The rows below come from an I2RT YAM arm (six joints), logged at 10 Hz.
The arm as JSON. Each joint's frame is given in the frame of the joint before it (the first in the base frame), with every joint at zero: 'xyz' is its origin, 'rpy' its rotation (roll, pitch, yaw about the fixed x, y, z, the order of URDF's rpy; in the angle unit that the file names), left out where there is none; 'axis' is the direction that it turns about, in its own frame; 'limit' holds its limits. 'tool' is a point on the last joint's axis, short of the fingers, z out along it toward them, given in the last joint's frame.
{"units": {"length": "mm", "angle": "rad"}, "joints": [
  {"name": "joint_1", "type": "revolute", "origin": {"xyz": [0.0, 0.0, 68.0]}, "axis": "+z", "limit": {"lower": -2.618, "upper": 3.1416}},
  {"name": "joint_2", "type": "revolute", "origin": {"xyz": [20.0, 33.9, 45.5]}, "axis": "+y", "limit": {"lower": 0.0, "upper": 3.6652}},
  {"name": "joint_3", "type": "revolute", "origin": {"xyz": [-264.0, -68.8, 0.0]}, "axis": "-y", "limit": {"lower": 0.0, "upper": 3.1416}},
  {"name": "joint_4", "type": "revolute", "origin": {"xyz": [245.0, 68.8, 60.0]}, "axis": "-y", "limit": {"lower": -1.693, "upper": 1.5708}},
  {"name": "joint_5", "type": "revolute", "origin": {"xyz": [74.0, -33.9, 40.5]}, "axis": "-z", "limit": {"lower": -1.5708, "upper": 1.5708}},
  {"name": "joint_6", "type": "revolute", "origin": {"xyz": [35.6, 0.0, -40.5]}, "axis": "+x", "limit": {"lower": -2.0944, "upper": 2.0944}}
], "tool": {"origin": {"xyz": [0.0, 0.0, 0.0], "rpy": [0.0, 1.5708, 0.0]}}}
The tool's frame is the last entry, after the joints.
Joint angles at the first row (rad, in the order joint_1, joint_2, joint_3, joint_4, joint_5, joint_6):
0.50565 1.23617 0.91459 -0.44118 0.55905 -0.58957
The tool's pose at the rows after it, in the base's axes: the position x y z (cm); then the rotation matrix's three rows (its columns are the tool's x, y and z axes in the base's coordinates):
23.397, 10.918, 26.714; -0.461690, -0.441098, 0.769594; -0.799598, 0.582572, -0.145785; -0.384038, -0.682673, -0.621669
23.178, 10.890, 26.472; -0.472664, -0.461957, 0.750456; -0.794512, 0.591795, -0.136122; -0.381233, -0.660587, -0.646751
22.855, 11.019, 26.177; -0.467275, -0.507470, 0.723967; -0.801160, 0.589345, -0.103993; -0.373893, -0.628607, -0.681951
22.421, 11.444, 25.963; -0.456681, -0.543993, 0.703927; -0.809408, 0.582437, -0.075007; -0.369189, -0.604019, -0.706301
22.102, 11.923, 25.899; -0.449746, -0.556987, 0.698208; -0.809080, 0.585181, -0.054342; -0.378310, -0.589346, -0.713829
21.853, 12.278, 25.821; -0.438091, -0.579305, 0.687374; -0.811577, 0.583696, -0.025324; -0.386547, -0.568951, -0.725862
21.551, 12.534, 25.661; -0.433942, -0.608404, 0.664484; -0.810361, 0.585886, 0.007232; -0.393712, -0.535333, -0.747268
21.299, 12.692, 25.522; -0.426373, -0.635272, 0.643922; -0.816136, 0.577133, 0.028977; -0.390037, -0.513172, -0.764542
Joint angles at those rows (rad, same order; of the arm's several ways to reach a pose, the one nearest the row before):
0.50565 1.23578 0.91456 -0.47969 0.52396 -0.58194
0.50643 1.23579 0.91457 -0.50984 0.50414 -0.56056
0.51175 1.23579 0.91458 -0.54455 0.46140 -0.55218
0.53159 1.23580 0.91461 -0.57165 0.43507 -0.53998
0.55331 1.23579 0.91459 -0.57965 0.42591 -0.51940
0.56742 1.23579 0.91458 -0.58727 0.40149 -0.50948
0.57776 1.23581 0.91460 -0.60597 0.36489 -0.49267
0.58500 1.23579 0.91457 -0.62351 0.33780 -0.49114

